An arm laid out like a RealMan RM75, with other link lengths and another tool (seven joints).
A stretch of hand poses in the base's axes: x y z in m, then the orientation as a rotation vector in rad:
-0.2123, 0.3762, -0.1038, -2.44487, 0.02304, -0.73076
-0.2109, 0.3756, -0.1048, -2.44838, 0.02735, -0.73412
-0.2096, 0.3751, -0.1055, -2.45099, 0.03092, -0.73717
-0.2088, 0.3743, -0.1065, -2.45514, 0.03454, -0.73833
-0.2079, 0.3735, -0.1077, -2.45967, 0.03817, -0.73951
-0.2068, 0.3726, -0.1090, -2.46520, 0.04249, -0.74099
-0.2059, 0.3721, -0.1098, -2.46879, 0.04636, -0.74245
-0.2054, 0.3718, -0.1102, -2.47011, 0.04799, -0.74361
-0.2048, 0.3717, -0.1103, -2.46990, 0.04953, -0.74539
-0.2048, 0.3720, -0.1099, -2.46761, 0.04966, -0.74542
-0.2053, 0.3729, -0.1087, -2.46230, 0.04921, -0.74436
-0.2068, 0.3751, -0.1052, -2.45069, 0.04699, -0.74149
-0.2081, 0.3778, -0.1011, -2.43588, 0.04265, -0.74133
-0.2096, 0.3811, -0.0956, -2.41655, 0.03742, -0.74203
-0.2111, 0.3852, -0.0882, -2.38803, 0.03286, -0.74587
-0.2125, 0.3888, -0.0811, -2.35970, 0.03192, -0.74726
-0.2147, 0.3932, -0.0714, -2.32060, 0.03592, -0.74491
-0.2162, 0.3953, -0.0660, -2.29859, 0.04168, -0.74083
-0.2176, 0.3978, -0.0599, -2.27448, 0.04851, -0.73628
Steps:
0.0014, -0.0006, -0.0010, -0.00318, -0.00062, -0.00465
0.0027, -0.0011, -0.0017, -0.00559, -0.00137, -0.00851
0.0035, -0.0019, -0.0027, -0.00903, -0.00050, -0.01218
0.0044, -0.0027, -0.0039, -0.01283, 0.00044, -0.01595
0.0055, -0.0036, -0.0052, -0.01750, 0.00154, -0.02047
0.0064, -0.0041, -0.0060, -0.02045, 0.00214, -0.02427
0.0069, -0.0044, -0.0064, -0.02163, 0.00198, -0.02599
0.0075, -0.0045, -0.0065, -0.02154, 0.00105, -0.02750
0.0075, -0.0042, -0.0061, -0.01938, 0.00058, -0.02713
0.0070, -0.0033, -0.0049, -0.01425, 0.00008, -0.02544
0.0055, -0.0011, -0.0014, -0.00316, -0.00090, -0.02074
0.0042, 0.0016, 0.0027, 0.00990, -0.00488, -0.01468
0.0027, 0.0049, 0.0082, 0.02681, -0.01066, -0.00731
0.0012, 0.0090, 0.0156, 0.05169, -0.02052, 0.00059
-0.0002, 0.0126, 0.0227, 0.07764, -0.02794, 0.00659
-0.0024, 0.0170, 0.0324, 0.11549, -0.03415, 0.01232
-0.0039, 0.0191, 0.0378, 0.13814, -0.03496, 0.01380
-0.0053, 0.0216, 0.0439, 0.16308, -0.03567, 0.01501

